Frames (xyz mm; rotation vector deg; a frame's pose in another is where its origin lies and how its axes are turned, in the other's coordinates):
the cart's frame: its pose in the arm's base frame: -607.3 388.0 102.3 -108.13 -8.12 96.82
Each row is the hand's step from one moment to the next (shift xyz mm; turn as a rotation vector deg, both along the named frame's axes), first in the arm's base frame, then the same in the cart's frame.
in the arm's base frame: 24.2 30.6 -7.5 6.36 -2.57 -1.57
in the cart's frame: 24.9 -28.7 -11.7 1.38 0.94 -6.84
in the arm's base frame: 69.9 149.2 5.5 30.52 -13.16 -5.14
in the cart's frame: 76.0 -145.8 -12.5 4.17 4.03 -33.13
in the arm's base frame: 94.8 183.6 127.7 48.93 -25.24 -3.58
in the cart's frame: -10.3 -241.4 -25.3 0.74 7.57 -54.65
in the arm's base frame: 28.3 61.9 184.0 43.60 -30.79 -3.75
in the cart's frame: -126.9 -149.4 -7.1 -2.62 13.80 -51.63
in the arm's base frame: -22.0 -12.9 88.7 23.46 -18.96 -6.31
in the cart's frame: -87.2 -26.3 14.7 1.24 11.49 -28.57
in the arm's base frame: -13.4 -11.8 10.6 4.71 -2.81 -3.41
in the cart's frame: -17.1 8.5 8.2 2.57 2.54 -5.35
